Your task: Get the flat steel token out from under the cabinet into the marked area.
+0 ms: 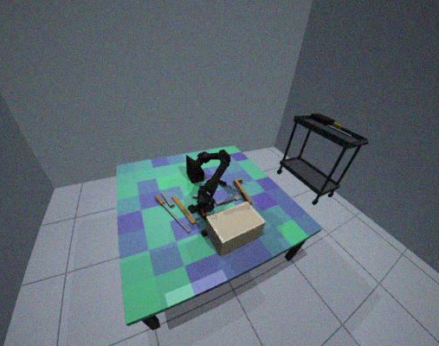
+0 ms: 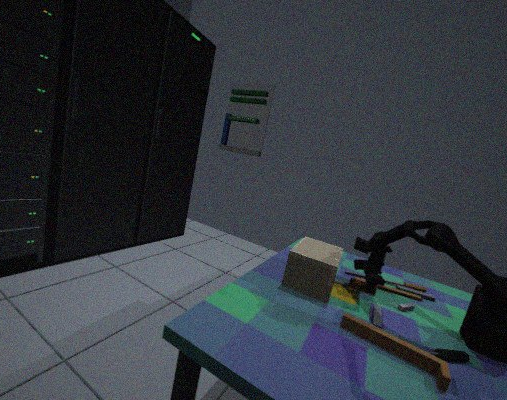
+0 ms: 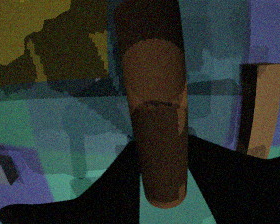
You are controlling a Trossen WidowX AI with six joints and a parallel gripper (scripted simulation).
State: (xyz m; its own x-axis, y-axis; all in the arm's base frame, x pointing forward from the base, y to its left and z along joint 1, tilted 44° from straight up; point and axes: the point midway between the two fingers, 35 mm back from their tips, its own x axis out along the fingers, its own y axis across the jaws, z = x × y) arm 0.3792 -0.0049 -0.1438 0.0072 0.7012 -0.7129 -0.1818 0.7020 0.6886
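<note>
Now: gripper tip 15 cm past the short grey piece and 3 cm to the right of it. Also, from my gripper tip: yellow marked patch (9 cm ahead, 11 cm to the left, 1 cm below); then flat grey bar (21 cm behind, 19 cm to the right); then wooden stick (8 cm behind, 11 cm to the right).
</note>
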